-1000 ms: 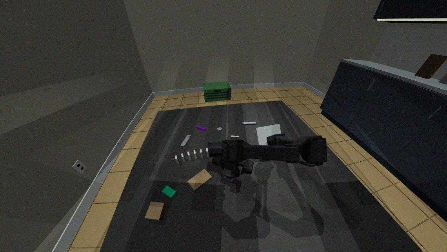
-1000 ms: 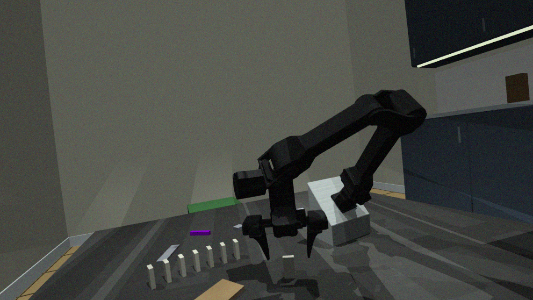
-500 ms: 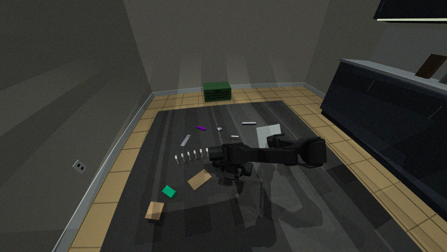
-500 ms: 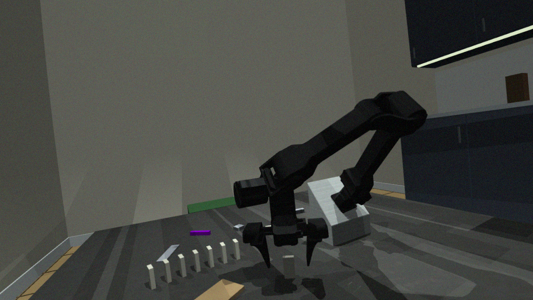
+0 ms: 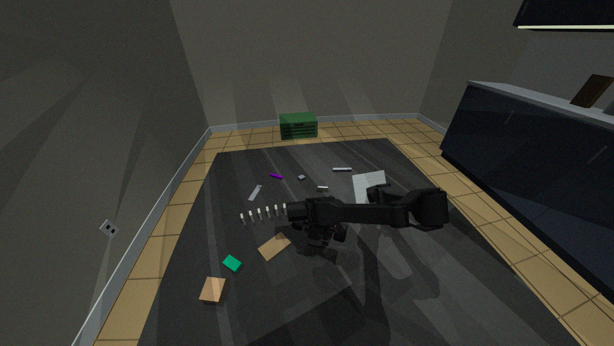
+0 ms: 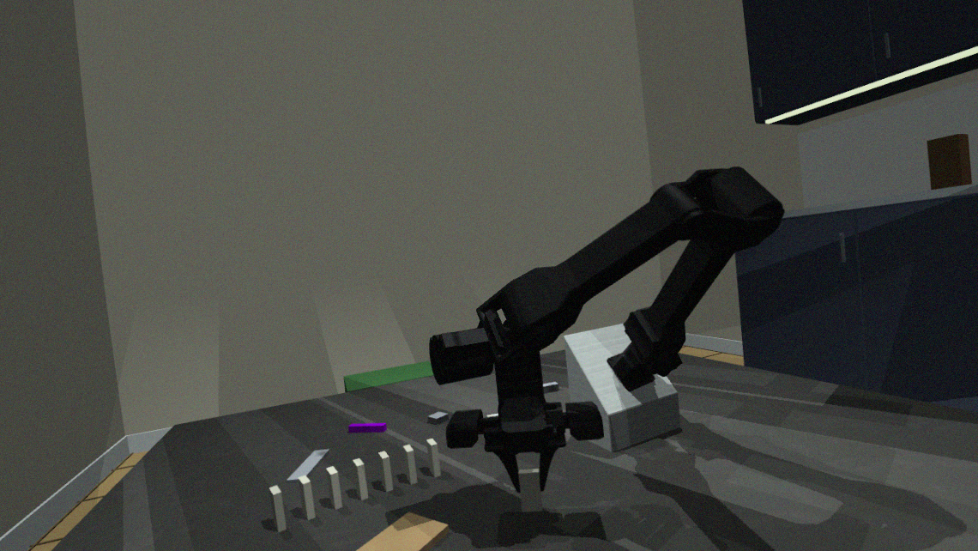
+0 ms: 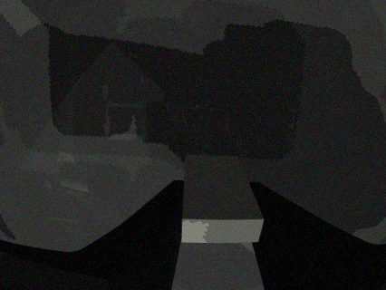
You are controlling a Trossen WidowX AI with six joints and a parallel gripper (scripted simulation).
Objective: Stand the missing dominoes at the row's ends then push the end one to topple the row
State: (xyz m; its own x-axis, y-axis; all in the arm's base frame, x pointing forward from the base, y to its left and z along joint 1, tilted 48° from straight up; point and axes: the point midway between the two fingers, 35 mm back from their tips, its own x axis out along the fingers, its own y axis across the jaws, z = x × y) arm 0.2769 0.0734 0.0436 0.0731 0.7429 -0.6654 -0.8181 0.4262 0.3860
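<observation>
Now: the small grey block 390 mm to the right of my gripper tip, 30 mm behind it and 20 mm below it. From my gripper tip the other things lie so: tan box (390 mm ahead, 90 mm to the left, 10 mm below); then green block (330 mm ahead, 20 mm below); then tan flat board (170 mm ahead, 30 mm to the right, 20 mm below).
</observation>
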